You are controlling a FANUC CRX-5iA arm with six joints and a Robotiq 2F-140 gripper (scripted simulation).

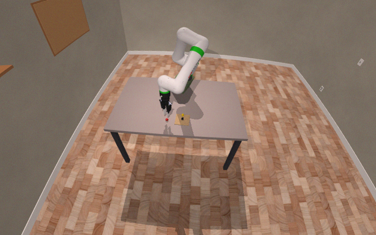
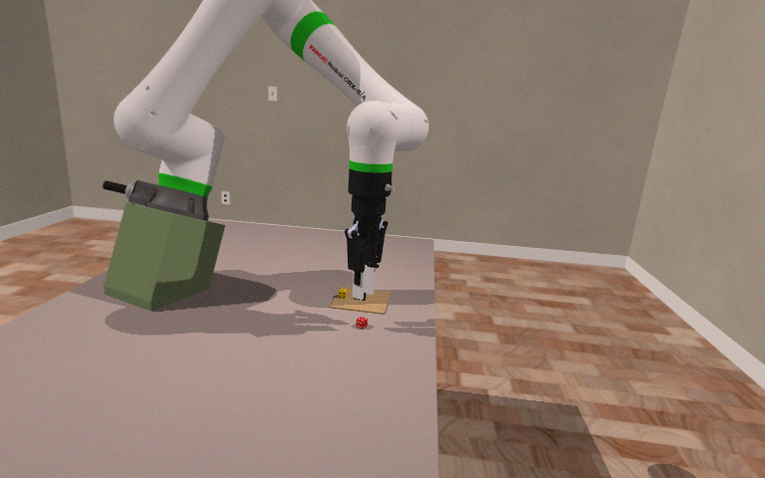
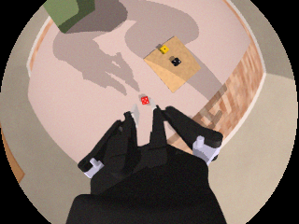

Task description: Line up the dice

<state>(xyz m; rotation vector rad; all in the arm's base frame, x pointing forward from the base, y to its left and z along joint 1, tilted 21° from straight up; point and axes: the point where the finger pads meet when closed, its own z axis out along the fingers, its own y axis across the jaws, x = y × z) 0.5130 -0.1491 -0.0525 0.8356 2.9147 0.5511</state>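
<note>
The red die lies 10 cm below my hand. Also, from my hand: yellow die 7 cm behind, 15 cm to the left, 10 cm below; then tan mat 2 cm behind, 15 cm to the left, 11 cm below; then black die 2 cm behind, 15 cm to the left, 10 cm below.
</note>
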